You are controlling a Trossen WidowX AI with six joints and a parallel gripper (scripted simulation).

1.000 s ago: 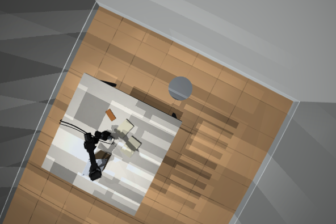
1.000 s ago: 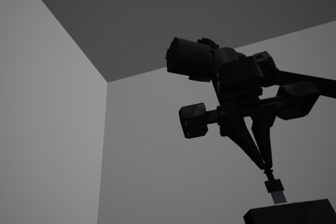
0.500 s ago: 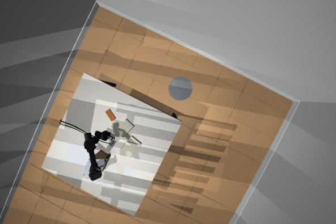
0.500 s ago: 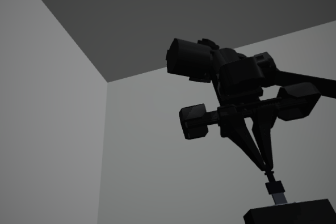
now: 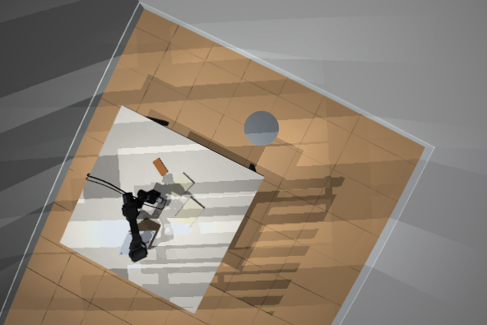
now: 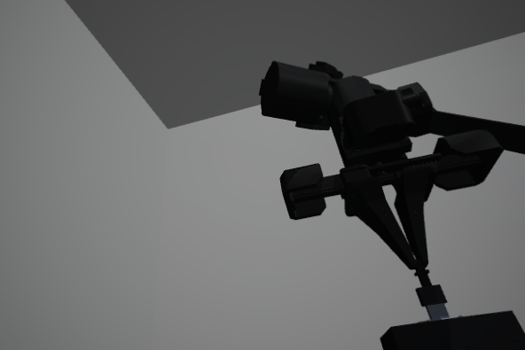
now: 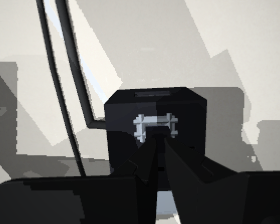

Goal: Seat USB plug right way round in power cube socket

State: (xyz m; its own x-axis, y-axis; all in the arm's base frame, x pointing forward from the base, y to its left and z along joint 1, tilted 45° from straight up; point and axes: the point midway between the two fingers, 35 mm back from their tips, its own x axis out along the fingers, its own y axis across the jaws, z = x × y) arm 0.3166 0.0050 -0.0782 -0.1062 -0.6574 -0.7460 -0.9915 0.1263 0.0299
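My gripper tip is now 2 cm above the USB plug. From my gripper tip the other things lie so: orange block 23 cm ahead, 1 cm to the left, 11 cm below.
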